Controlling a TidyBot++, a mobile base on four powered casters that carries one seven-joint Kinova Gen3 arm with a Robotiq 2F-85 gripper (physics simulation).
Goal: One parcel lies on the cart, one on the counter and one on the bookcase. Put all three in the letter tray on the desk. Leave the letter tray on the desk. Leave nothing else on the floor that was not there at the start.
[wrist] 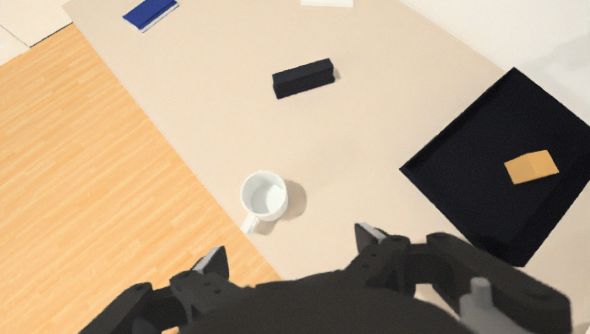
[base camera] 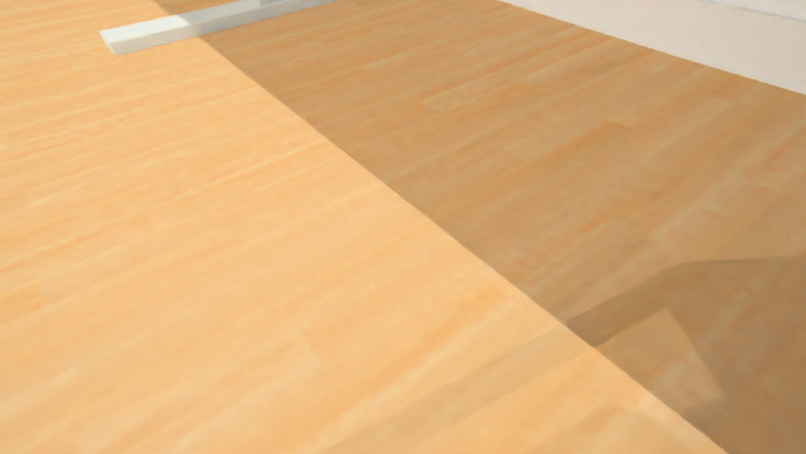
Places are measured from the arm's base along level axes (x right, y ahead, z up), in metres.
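Pixels of known places: gripper, between the fingertips: (wrist: 292, 248).
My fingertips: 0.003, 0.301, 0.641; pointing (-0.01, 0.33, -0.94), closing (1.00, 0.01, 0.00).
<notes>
Ahead of a thing's pixels: the offset from my fingertips to its top centre, as dx, dy, dz. "*": to the spot under its first point. Level surfaces: height alone.
The black letter tray @[+0.465, +0.104, -0.248] (wrist: 450, 150) lies on the desk @[dz -0.318] (wrist: 200, 90) at the right of the wrist view. One orange-tan parcel @[+0.515, +0.076, -0.259] (wrist: 531, 167) lies inside it, towards its right side. My gripper (wrist: 292, 248) is open with nothing between its fingers. It is above the desk's front edge, to the left of the tray. No other parcel shows in either view, and the cart, the counter and the bookcase cannot be made out.
A white mug @[* -0.048, +0.107, -0.309] (wrist: 264, 196) stands near the desk's front edge, just beyond the fingers. A black block-like object @[+0.078, +0.372, -0.264] (wrist: 303, 78) and a blue book @[-0.325, +0.710, -0.306] (wrist: 150, 13) lie farther along the desk. A white foot bar (base camera: 180, 25) stands on the floor @[dz -1.037] (base camera: 282, 236), with a pale wall (base camera: 705, 36) at the right.
</notes>
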